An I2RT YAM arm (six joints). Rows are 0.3 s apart.
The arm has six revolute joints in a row. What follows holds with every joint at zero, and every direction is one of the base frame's.
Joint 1 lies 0.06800 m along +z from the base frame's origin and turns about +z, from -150.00 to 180.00 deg.
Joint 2 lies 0.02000 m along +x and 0.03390 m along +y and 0.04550 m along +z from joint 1 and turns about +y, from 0.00 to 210.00 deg.
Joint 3 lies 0.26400 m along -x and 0.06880 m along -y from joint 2 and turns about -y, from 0.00 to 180.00 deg.
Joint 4 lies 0.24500 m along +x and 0.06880 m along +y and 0.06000 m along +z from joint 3 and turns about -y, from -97.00 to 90.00 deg.
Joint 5 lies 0.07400 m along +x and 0.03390 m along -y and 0.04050 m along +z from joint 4 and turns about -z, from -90.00 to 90.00 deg.
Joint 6 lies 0.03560 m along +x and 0.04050 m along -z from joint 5 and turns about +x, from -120.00 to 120.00 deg.
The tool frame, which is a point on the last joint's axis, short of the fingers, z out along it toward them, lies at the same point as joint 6; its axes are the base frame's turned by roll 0.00, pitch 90.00 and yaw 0.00 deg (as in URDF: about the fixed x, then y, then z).
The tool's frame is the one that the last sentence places.
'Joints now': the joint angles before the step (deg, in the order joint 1, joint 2, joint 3, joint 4, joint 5, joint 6). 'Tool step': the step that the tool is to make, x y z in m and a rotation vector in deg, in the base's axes. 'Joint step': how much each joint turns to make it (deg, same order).
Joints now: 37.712 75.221 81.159 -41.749 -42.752 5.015
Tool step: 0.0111 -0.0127 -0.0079 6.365 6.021 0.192
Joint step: -4.315 -1.203 -4.571 7.229 -8.587 6.893
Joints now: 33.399 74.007 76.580 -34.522 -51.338 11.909
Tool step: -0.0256 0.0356 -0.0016 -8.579 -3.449 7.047
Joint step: 9.816 3.396 5.420 -10.700 7.477 -8.183
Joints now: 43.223 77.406 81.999 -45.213 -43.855 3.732
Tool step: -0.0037 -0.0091 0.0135 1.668 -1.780 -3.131
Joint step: -0.690 -2.243 0.456 1.168 1.899 2.095
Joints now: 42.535 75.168 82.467 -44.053 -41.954 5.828
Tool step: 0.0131 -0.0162 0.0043 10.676 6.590 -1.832
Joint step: -5.336 -2.903 -5.457 13.758 -9.456 12.866
